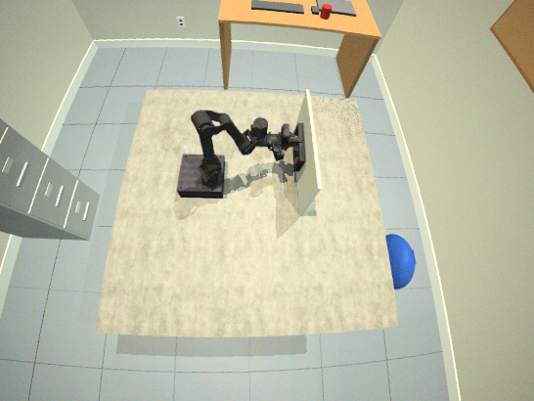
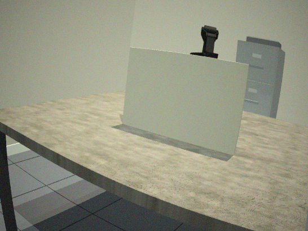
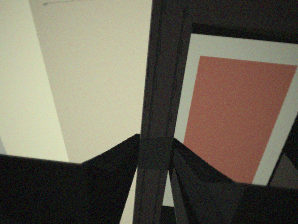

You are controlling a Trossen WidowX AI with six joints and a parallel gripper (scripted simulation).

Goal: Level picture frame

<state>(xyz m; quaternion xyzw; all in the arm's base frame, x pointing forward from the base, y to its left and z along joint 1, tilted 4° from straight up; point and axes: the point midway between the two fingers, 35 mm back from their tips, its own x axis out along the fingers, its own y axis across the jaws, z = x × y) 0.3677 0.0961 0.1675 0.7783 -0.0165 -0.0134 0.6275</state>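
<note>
Right now the picture frame is 5 cm below my gripper tip. The rest, counted from my gripper tip: wall panel (2 cm ahead, 2 cm to the right, 8 cm below).
</note>
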